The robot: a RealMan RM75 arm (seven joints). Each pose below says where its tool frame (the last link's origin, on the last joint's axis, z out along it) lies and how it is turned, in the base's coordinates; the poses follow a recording.
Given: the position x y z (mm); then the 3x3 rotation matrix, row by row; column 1 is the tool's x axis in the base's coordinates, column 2 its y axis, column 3 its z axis. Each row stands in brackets.
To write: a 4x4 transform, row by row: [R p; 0 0 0 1], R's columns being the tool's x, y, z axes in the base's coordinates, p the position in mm. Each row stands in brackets. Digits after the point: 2 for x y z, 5 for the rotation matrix.
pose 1, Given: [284.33, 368.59, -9.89], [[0.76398, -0.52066, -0.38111], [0.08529, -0.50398, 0.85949], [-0.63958, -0.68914, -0.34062]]
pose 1, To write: [[0.76398, -0.52066, -0.38111, 284.33], [0.08529, -0.50398, 0.85949, 368.59], [-0.63958, -0.68914, -0.34062, -9.89], [0, 0, 0, 1]]
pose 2, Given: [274.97, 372.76, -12.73], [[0.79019, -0.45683, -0.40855], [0.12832, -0.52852, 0.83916], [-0.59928, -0.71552, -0.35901]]
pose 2, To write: [[0.79019, -0.45683, -0.40855, 274.97], [0.12832, -0.52852, 0.83916, 372.76], [-0.59928, -0.71552, -0.35901, -12.73], [0, 0, 0, 1]]
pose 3, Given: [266.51, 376.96, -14.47], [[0.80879, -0.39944, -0.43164], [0.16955, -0.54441, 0.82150], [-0.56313, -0.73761, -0.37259]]
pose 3, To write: [[0.80879, -0.39944, -0.43164, 266.51], [0.16955, -0.54441, 0.82150, 376.96], [-0.56313, -0.73761, -0.37259, -14.47], [0, 0, 0, 1]]
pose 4, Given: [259.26, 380.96, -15.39], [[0.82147, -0.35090, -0.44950], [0.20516, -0.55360, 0.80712], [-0.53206, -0.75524, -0.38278]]
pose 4, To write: [[0.82147, -0.35090, -0.44950, 259.26], [0.20516, -0.55360, 0.80712, 380.96], [-0.53206, -0.75524, -0.38278, -15.39], [0, 0, 0, 1]]
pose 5, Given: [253.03, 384.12, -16.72], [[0.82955, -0.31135, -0.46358], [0.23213, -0.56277, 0.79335], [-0.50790, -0.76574, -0.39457]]
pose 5, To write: [[0.82955, -0.31135, -0.46358, 253.03], [0.23213, -0.56277, 0.79335, 384.12], [-0.50790, -0.76574, -0.39457, -16.72], [0, 0, 0, 1]]
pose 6, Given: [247.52, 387.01, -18.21], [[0.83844, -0.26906, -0.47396], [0.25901, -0.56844, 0.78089], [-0.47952, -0.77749, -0.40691]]
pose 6, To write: [[0.83844, -0.26906, -0.47396, 247.52], [0.25901, -0.56844, 0.78089, 387.01], [-0.47952, -0.77749, -0.40691, -18.21], [0, 0, 0, 1]]
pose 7, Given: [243.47, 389.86, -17.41], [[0.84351, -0.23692, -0.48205], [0.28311, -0.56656, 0.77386], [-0.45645, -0.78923, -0.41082]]
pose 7, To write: [[0.84351, -0.23692, -0.48205, 243.47], [0.28311, -0.56656, 0.77386, 389.86], [-0.45645, -0.78923, -0.41082, -17.41], [0, 0, 0, 1]]
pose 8, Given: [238.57, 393.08, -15.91], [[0.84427, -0.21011, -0.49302], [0.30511, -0.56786, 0.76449], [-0.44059, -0.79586, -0.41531]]
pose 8, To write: [[0.84427, -0.21011, -0.49302, 238.57], [0.30511, -0.56786, 0.76449, 393.08], [-0.44059, -0.79586, -0.41531, -15.91], [0, 0, 0, 1]]
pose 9, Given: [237.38, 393.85, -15.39], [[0.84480, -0.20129, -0.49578], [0.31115, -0.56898, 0.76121], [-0.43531, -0.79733, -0.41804]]
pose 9, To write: [[0.84480, -0.20129, -0.49578, 237.38], [0.31115, -0.56898, 0.76121, 393.85], [-0.43531, -0.79733, -0.41804, -15.39], [0, 0, 0, 1]]
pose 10, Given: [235.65, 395.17, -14.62], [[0.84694, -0.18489, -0.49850], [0.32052, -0.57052, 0.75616], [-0.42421, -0.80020, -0.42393]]
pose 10, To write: [[0.84694, -0.18489, -0.49850, 235.65], [0.32052, -0.57052, 0.75616, 395.17], [-0.42421, -0.80020, -0.42393, -14.62], [0, 0, 0, 1]]
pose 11, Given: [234.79, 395.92, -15.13], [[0.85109, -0.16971, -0.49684], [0.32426, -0.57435, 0.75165], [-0.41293, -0.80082, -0.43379]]
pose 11, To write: [[0.85109, -0.16971, -0.49684, 234.79], [0.32426, -0.57435, 0.75165, 395.92], [-0.41293, -0.80082, -0.43379, -15.13], [0, 0, 0, 1]]
